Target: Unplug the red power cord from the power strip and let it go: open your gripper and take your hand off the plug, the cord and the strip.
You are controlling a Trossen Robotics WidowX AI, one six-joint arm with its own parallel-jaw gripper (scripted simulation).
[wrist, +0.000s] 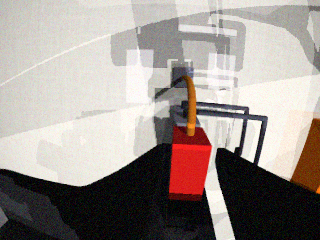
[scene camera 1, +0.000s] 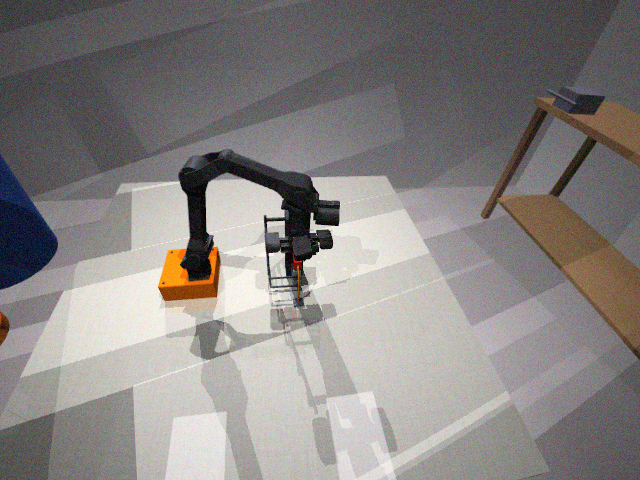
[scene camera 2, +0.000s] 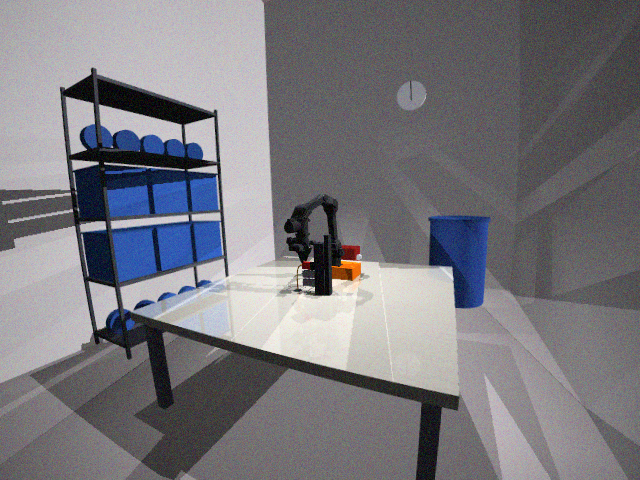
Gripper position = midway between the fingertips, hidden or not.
I see my gripper (scene camera 1: 297, 260) and a red plug (wrist: 190, 156).
My gripper shows as well in the wrist view (wrist: 190, 152).
